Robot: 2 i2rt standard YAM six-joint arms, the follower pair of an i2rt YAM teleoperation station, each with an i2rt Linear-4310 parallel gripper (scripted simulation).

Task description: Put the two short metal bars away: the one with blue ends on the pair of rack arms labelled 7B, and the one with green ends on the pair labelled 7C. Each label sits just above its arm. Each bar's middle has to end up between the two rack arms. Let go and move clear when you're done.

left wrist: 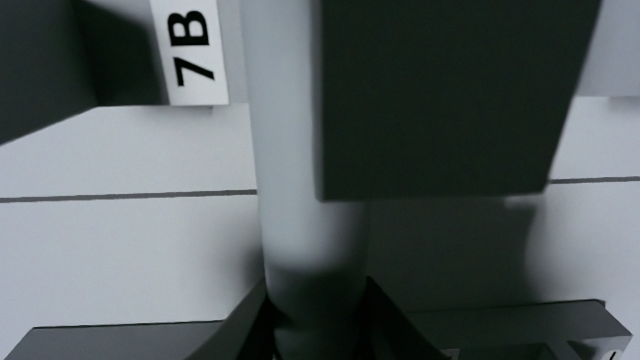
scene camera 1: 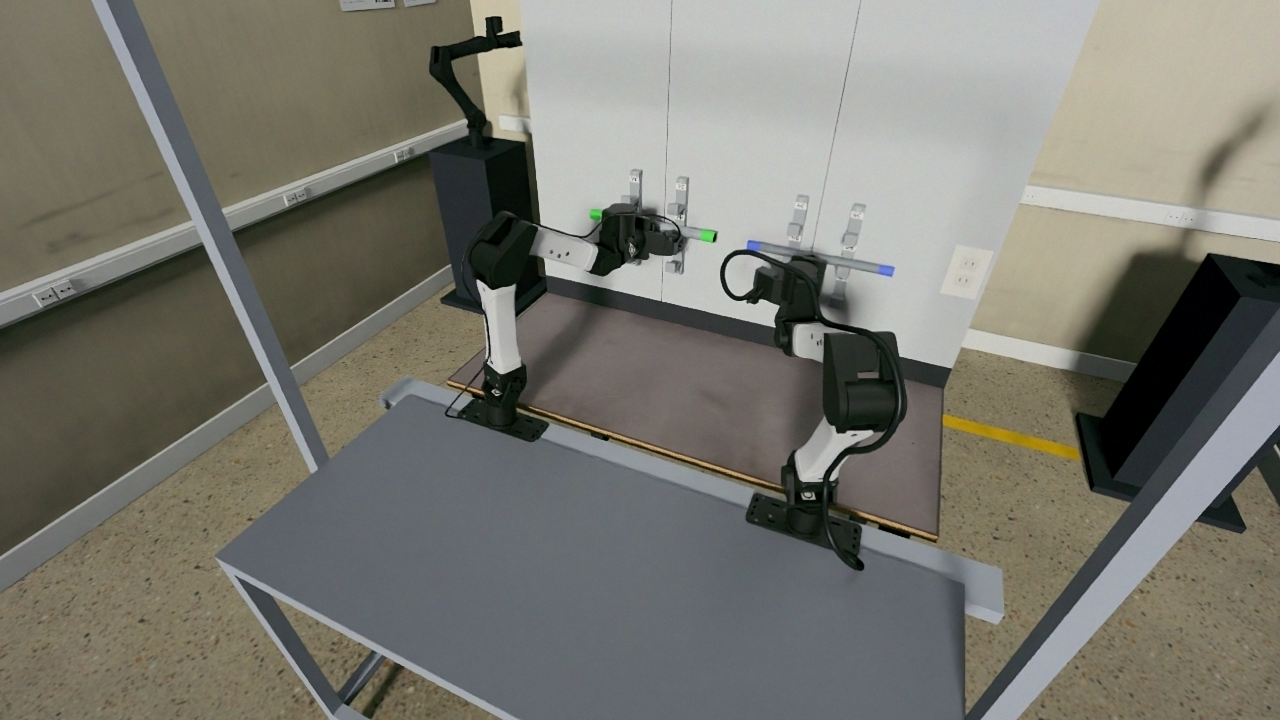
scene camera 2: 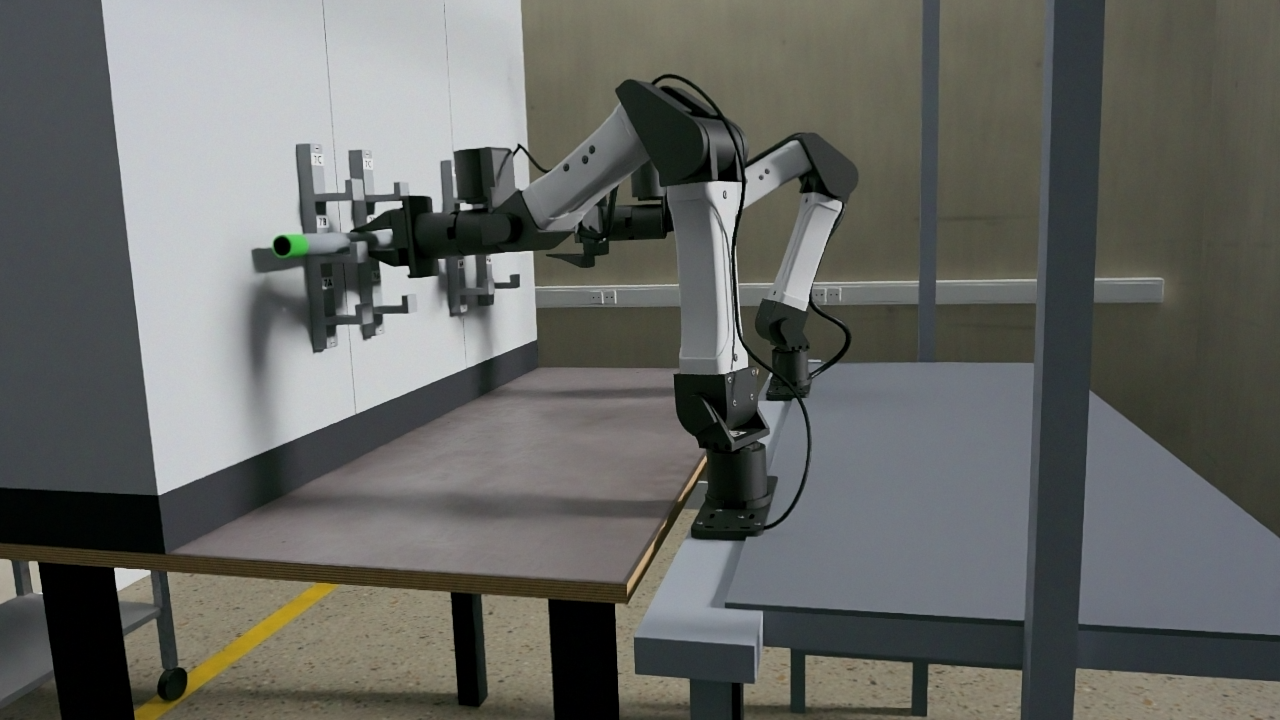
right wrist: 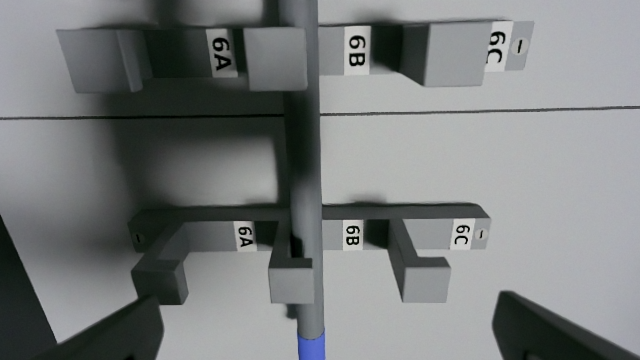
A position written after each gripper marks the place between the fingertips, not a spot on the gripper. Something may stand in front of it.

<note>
In view: the left gripper [scene camera 2: 353,242], the right gripper [right wrist: 327,308], a green-ended bar [scene camera 2: 287,245], a white wall panel [scene camera 2: 158,338] and a wall socket plate [scene camera 1: 984,256].
The green-ended bar is seen too in the left wrist view [left wrist: 315,254]. The left gripper is seen too in the left wrist view [left wrist: 316,291] and in scene camera 1 [scene camera 1: 652,224]. The white wall panel is seen too in the left wrist view [left wrist: 95,263] and in the right wrist view [right wrist: 553,182]. The right wrist view does not show the green-ended bar: it is out of frame.
</note>
